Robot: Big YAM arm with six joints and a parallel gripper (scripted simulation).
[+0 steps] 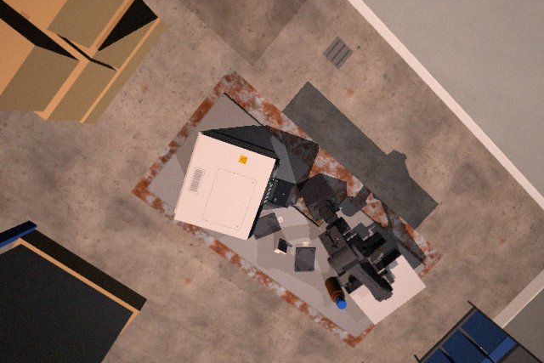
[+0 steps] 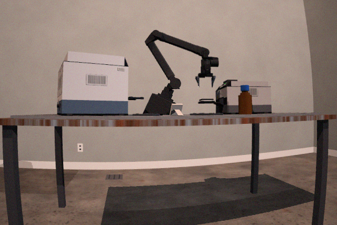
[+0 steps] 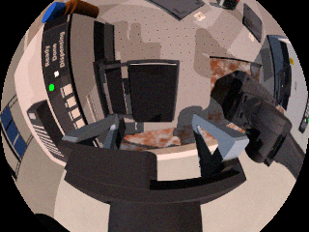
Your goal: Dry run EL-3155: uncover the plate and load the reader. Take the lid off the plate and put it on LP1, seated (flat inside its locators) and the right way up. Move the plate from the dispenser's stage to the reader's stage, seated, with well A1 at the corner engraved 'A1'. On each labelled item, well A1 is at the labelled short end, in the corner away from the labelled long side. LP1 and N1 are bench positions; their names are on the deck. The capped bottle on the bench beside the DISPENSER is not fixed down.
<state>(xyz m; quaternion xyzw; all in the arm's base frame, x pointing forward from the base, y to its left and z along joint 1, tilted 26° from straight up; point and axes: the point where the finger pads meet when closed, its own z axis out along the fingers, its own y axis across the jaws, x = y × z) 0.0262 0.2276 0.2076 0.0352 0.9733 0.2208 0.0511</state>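
The plate lid lies 10 mm behind my hand, 10 mm to the left of it and 100 mm below it. Round my hand: brown capped bottle 260 mm ahead, 200 mm to the left, 90 mm below; white well plate 10 mm behind, 10 mm to the left, 100 mm below.
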